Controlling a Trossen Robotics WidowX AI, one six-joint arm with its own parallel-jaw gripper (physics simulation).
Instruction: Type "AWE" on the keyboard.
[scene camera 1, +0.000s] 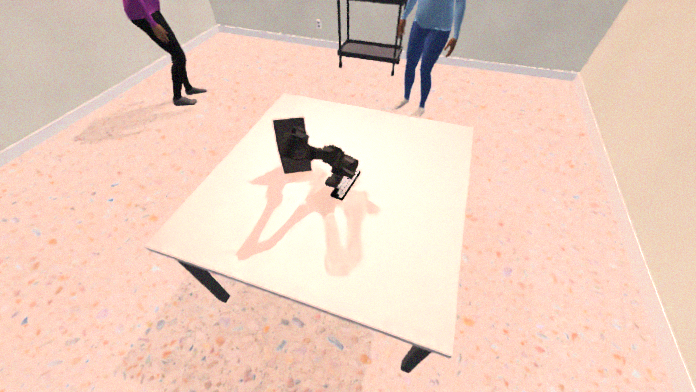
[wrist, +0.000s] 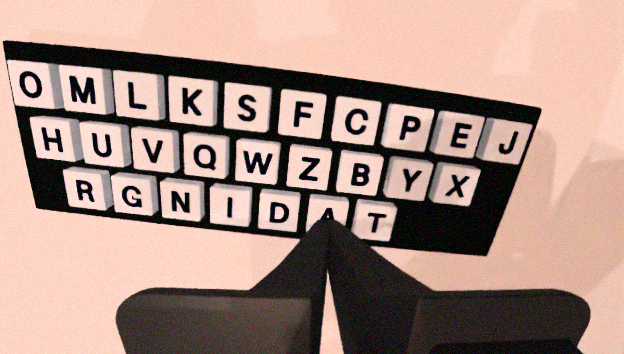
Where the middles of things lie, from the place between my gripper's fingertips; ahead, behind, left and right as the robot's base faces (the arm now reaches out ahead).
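My hand is 2 cm to the right of the w key (wrist: 257, 161) and 3 cm short of it, and the e key (wrist: 455, 134) is 3 cm ahead of my hand and 5 cm to the right of it.
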